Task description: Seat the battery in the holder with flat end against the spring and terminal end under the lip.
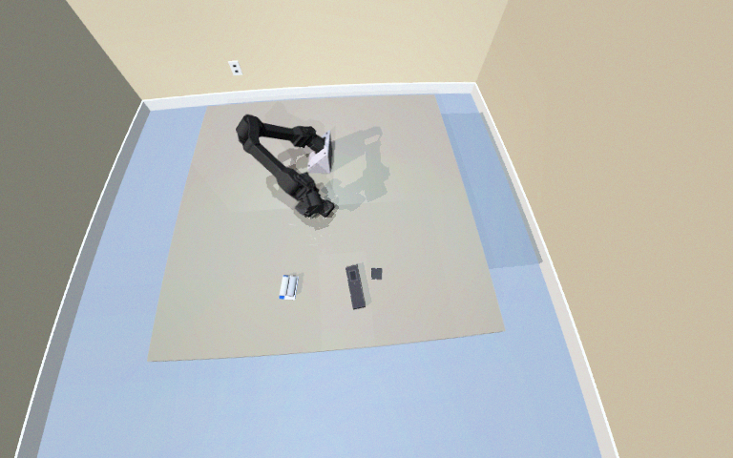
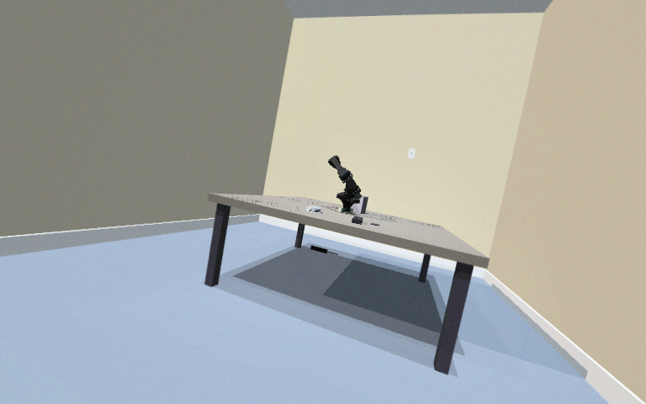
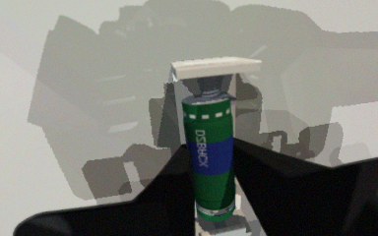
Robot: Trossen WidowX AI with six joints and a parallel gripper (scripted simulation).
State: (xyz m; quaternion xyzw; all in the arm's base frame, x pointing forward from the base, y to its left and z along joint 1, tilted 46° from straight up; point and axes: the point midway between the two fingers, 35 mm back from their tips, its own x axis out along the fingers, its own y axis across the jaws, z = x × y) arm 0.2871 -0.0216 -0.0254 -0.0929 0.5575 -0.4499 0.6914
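Right now my gripper tip is 10 mm below the battery. Also, from my gripper tip: black remote battery door: 270 mm to the left, 270 mm ahead, 10 mm below; black remote control: 330 mm ahead, 200 mm to the left; screwdriver: 360 mm ahead, 200 mm below, 70 mm to the left.
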